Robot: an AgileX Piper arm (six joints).
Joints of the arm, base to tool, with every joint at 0 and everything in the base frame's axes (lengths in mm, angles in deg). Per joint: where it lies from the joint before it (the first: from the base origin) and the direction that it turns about. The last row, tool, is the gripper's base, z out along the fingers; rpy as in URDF.
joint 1: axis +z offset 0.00 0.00 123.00
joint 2: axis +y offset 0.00 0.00 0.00
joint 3: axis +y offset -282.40 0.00 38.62
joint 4: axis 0.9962 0 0.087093 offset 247.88 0.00 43.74
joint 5: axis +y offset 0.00 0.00 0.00
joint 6: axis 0.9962 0 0.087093 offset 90.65 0.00 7.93
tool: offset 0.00 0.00 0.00 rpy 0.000 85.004 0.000
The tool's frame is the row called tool.
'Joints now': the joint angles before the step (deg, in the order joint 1, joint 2, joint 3, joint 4, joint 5, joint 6). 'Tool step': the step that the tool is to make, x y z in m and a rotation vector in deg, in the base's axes. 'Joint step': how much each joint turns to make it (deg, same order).
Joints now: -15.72, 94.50, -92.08, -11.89, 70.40, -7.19
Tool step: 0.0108, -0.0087, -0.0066, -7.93, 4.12, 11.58
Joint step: -0.01, 2.16, -0.76, -3.96, -2.45, -12.43
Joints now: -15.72, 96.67, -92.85, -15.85, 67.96, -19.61
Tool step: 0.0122, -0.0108, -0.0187, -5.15, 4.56, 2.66
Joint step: -0.01, 3.44, -0.01, -5.24, -1.23, -2.53
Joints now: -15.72, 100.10, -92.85, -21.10, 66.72, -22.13
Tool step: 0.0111, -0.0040, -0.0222, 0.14, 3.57, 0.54
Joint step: 0.01, 3.43, 0.00, -0.67, -0.13, -0.50
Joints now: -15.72, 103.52, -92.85, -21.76, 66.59, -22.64
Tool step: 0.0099, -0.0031, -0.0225, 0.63, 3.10, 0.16
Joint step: -0.01, 3.36, -0.01, -0.23, -0.23, -0.06
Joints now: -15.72, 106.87, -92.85, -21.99, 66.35, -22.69
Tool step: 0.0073, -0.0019, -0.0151, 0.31, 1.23, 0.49
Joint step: 0.00, 2.23, 0.01, -0.09, -1.08, -0.09
